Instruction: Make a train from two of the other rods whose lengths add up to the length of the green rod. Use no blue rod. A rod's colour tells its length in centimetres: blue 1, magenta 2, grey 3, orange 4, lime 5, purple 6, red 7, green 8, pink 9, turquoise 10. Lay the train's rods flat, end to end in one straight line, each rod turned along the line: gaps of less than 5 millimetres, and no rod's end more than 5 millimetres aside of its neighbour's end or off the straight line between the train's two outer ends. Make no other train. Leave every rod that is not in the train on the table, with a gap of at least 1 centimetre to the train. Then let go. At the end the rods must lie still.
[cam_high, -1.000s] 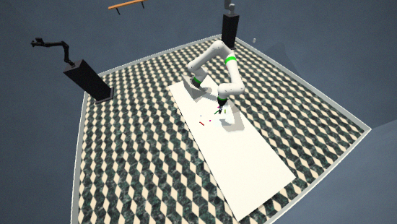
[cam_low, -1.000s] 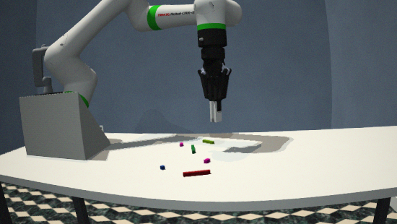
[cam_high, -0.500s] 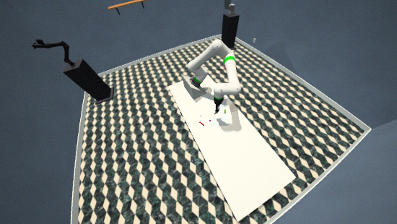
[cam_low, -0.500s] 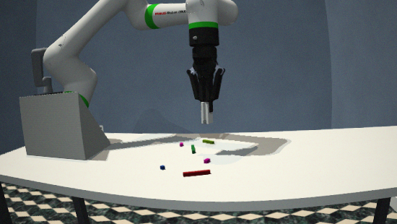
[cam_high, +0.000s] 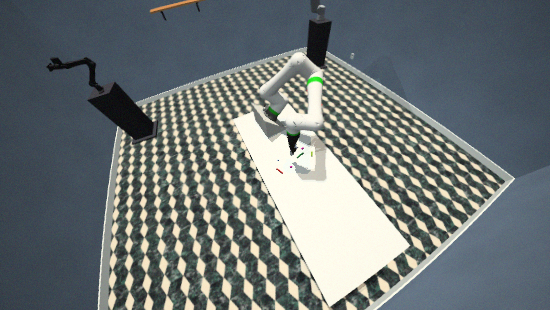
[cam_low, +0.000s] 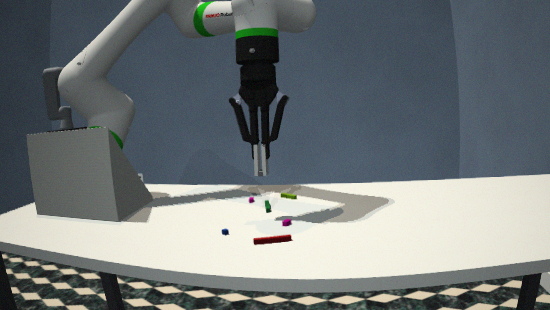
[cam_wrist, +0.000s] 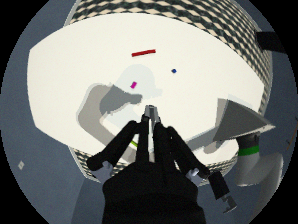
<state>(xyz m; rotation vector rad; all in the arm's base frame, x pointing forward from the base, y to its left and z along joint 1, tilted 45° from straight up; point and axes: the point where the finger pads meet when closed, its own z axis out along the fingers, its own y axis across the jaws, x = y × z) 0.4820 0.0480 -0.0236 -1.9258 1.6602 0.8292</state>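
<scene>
Right now the green rod is 2 cm behind my hand, 9 cm to the left of it and 13 cm below it. Round my hand: blue rod 5 cm behind, 11 cm to the right, 13 cm below; then red rod 6 cm ahead, 14 cm to the right, 13 cm below; then grey rod 3 cm below.
</scene>
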